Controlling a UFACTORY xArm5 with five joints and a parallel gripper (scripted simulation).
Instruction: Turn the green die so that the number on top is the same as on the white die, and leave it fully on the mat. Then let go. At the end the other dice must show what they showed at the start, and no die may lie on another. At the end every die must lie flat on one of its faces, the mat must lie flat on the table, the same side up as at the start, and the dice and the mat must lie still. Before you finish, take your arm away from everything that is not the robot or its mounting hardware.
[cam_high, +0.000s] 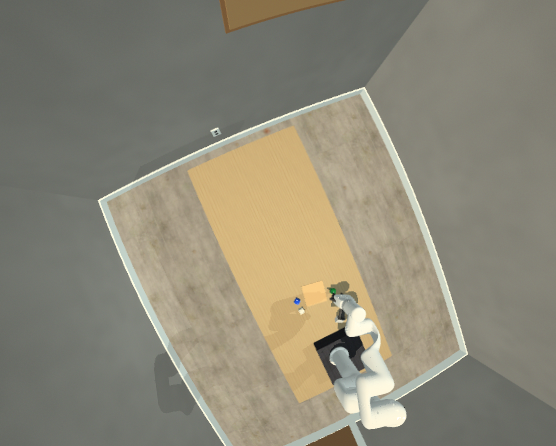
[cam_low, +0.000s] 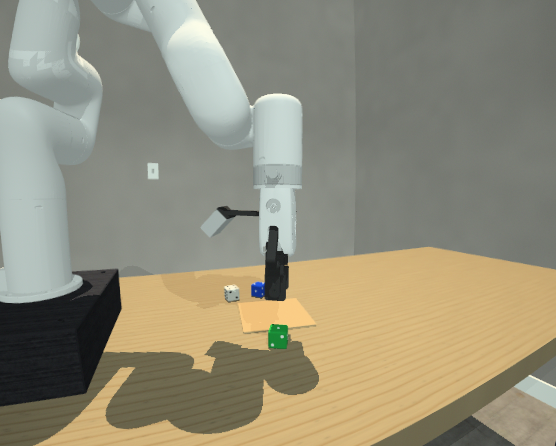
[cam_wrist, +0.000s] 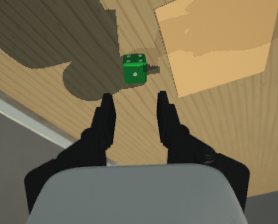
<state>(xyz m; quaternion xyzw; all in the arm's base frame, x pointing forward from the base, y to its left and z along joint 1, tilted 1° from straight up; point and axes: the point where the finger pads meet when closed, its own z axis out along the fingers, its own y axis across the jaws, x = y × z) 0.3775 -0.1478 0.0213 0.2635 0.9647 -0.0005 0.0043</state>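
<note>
Now: the green die 9 cm below my hand. The rest, counted from my hand: blue die: 5 cm ahead, 23 cm to the left, 9 cm below; tan mat: 4 cm ahead, 11 cm to the left, 11 cm below; white die: 2 cm behind, 24 cm to the left, 9 cm below.
</note>
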